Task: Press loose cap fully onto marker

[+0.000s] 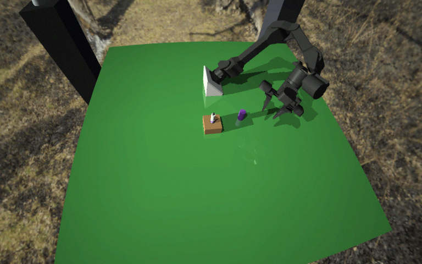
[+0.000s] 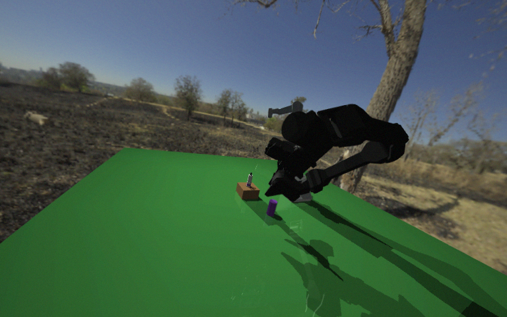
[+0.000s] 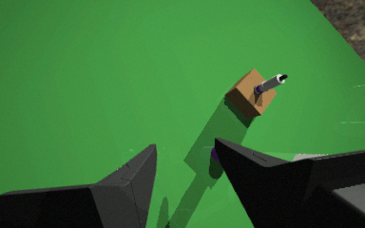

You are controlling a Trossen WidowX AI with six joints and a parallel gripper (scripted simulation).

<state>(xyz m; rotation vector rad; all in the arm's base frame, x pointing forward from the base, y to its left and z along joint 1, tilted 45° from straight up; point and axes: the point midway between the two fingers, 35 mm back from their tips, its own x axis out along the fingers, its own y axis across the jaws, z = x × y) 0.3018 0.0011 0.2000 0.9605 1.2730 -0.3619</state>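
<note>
Right now my gripper tip is 11 cm above the marker cap, 9 cm past it and 5 cm to the left of it.
</note>
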